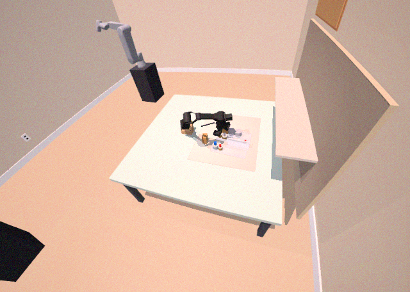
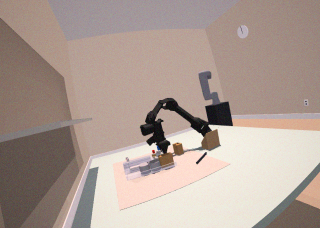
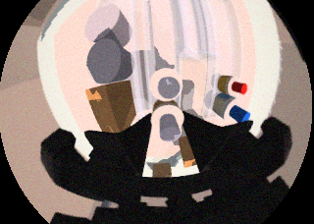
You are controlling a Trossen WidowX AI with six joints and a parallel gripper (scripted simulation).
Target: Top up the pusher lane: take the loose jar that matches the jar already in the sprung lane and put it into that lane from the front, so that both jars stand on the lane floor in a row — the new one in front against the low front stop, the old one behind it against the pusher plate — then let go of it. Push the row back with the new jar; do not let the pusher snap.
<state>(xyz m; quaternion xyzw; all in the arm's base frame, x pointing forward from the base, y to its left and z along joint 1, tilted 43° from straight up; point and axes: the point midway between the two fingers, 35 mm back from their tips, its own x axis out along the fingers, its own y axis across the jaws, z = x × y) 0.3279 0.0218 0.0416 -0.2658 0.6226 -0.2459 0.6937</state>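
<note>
My gripper tip is now 2 cm short of the brown box, 8 cm to the right of it and 1 cm above it. Also, from my gripper tip: clear sprung lane: 14 cm ahead, 3 cm to the right, 3 cm below; then black pen: 17 cm behind, 15 cm to the left, 4 cm below.
</note>
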